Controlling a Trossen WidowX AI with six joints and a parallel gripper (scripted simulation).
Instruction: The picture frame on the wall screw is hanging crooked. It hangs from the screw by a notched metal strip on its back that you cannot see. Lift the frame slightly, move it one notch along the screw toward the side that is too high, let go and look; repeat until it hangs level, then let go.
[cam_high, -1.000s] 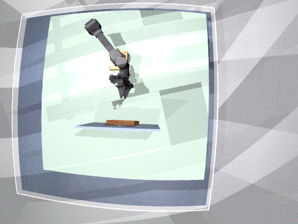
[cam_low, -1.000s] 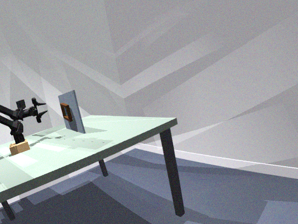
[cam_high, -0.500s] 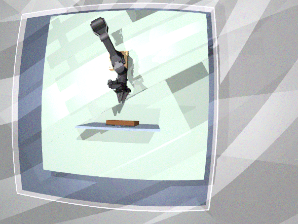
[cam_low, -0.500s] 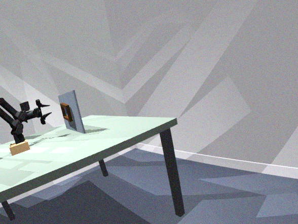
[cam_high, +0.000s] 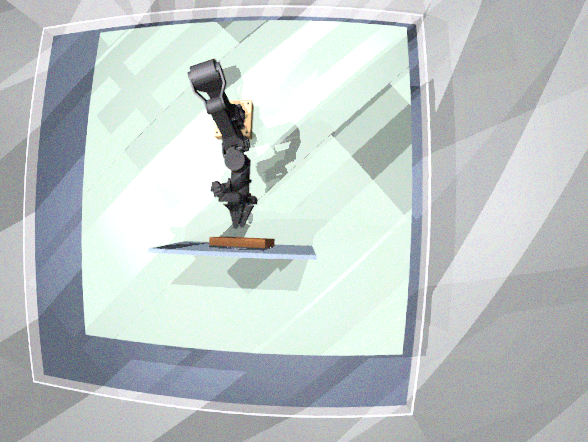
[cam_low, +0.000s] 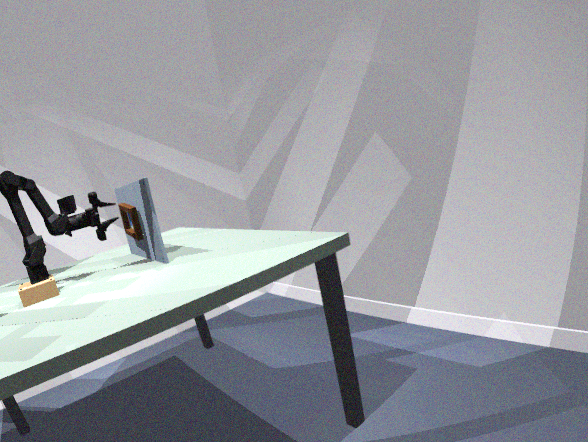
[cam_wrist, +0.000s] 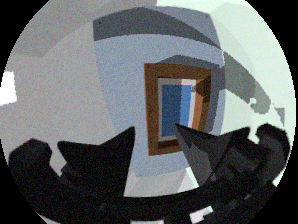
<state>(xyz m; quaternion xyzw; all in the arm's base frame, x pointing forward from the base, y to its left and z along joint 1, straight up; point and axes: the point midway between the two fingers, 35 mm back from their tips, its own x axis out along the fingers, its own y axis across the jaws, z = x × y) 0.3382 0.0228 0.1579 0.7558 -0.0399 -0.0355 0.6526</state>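
Now: the picture frame 5 cm below my gripper tip and 5 cm ahead of it. Round my gripper tip: wall panel: 6 cm below, 6 cm ahead, 2 cm to the right.
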